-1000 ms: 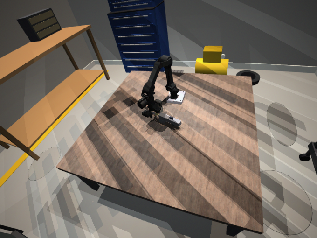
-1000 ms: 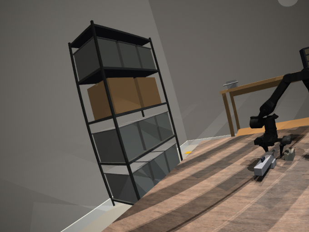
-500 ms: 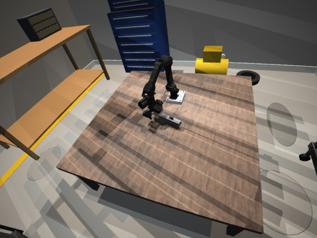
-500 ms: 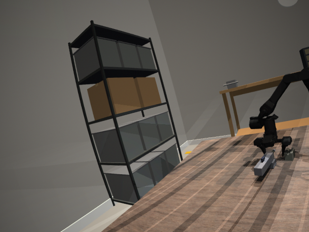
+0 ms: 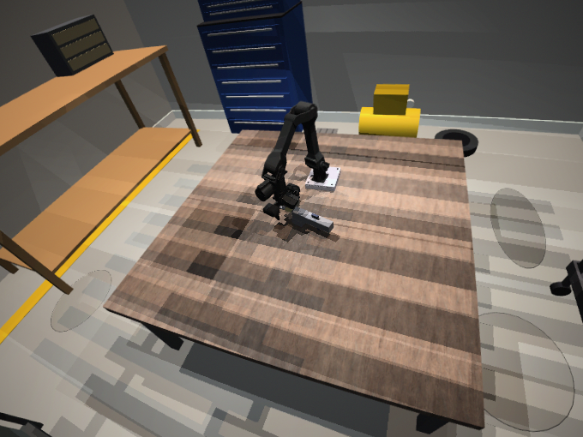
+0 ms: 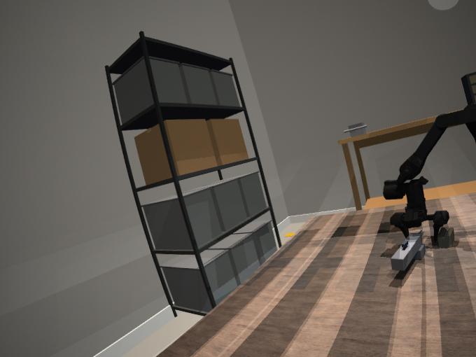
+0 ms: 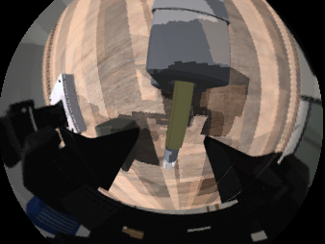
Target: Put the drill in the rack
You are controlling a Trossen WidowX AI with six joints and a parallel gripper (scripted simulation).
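My gripper tip is 40 mm to the right of the drill and 30 mm below it. The rest, counted from my gripper tip: small rack (80 mm behind, 10 mm to the right, 10 mm above); then grey housing block (20 mm ahead, 140 mm to the left, 30 mm above); then dark key (20 mm ahead, 170 mm to the left, 40 mm above).
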